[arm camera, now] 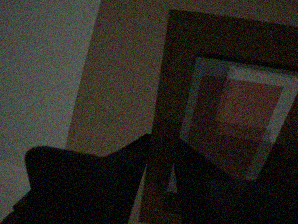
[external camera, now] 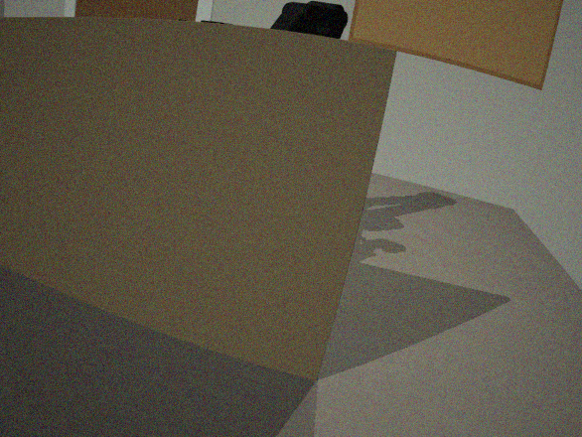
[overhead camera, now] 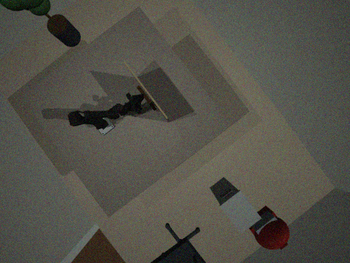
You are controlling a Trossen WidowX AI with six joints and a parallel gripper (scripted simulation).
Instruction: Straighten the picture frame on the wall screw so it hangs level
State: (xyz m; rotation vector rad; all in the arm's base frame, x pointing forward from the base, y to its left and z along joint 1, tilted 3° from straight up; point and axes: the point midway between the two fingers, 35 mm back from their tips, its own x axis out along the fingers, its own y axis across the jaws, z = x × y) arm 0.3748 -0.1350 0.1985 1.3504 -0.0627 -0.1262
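The picture frame is 20 mm to the right of my gripper tip and 50 mm below it. Round my gripper tip: wall panel: 20 mm ahead, 10 mm to the right, 70 mm below.
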